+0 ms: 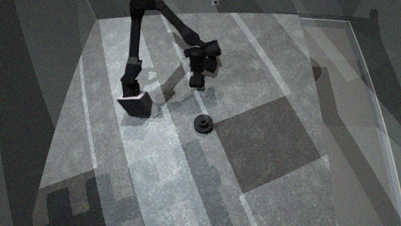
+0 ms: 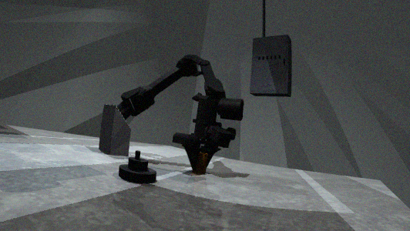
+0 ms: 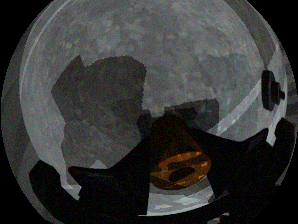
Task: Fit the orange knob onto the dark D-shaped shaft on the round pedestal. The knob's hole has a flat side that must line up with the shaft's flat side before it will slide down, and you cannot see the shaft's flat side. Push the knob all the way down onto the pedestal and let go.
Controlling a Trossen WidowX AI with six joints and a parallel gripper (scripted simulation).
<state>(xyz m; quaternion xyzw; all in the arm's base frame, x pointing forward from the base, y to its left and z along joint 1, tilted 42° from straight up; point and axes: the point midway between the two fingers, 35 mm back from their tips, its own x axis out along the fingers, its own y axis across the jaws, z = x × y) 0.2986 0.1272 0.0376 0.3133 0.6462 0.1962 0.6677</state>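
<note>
Right now the dark pedestal is 240 mm to the right of my gripper tip and 20 mm above it. Also, from my gripper tip: knob: 20 mm above.
</note>
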